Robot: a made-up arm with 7 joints. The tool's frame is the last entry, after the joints.
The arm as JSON. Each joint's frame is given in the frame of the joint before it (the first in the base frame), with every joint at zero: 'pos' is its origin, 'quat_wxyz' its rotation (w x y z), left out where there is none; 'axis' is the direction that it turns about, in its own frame. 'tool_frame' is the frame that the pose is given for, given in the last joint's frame.
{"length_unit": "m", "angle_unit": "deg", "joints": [
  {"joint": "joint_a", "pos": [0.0, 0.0, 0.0], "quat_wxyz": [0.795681, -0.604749, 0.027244, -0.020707], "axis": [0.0, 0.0, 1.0]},
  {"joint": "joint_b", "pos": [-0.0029, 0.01, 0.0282], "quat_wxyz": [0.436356, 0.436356, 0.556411, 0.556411], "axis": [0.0, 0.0, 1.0]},
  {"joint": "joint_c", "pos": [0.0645, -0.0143, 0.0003], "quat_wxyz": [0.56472, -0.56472, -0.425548, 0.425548], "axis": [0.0, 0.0, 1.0]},
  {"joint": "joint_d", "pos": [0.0, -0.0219, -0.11], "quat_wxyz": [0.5, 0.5, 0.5, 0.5], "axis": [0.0, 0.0, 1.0]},
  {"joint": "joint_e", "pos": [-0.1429, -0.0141, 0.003], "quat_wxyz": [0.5, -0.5, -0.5, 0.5], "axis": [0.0, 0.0, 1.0]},
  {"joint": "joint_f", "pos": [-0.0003, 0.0, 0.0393], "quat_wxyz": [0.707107, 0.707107, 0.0, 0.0], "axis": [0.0, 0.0, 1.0]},
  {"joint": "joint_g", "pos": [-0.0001, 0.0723, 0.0], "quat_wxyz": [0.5, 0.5, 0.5, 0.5], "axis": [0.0, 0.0, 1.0]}
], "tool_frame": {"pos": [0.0, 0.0, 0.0]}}
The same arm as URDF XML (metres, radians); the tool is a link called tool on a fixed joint. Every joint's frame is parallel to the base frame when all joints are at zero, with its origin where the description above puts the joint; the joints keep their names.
<robot name="arm">
<joint name="joint_a" type="continuous"><parent link="base"/><child link="link1"/><origin xyz="0.0000 0.0000 0.0000"/><axis xyz="0.068403 0.961235 0.26711"/></joint>
<joint name="joint_b" type="continuous"><parent link="link1"/><child link="link2"/><origin xyz="-0.0010 0.0300 -0.0021"/><axis xyz="0.968889 -0.0002 -0.247497"/></joint>
<joint name="joint_c" type="continuous"><parent link="link2"/><child link="link3"/><origin xyz="-0.0160 0.0040 -0.0640"/><axis xyz="0.247497 -0.0001 0.968889"/></joint>
<joint name="joint_d" type="continuous"><parent link="link3"/><child link="link4"/><origin xyz="-0.0060 0.0000 -0.1120"/><axis xyz="0.0002 1 0"/></joint>
<joint name="joint_e" type="continuous"><parent link="link4"/><child link="link5"/><origin xyz="0.1350 0.0030 -0.0490"/><axis xyz="0.968889 -0.0002 -0.247497"/></joint>
<joint name="joint_f" type="continuous"><parent link="link5"/><child link="link6"/><origin xyz="0.0380 0.0000 -0.0100"/><axis xyz="0.0002 1 0"/></joint>
<joint name="joint_g" type="continuous"><parent link="link6"/><child link="link7"/><origin xyz="0.0700 0.0000 -0.0180"/><axis xyz="0.247497 -0.0001 0.968889"/></joint>
<joint name="tool_joint" type="fixed"><parent link="link7"/><child link="tool"/><origin xyz="0.0000 0.0000 0.0000" rpy="0.0000 0.2501 -0.0002"/></joint>
<link name="base"/>
<link name="link1"/>
<link name="link2"/>
<link name="link3"/>
<link name="link4"/>
<link name="link5"/>
<link name="link6"/>
<link name="link7"/>
<link name="tool"/>
</robot>

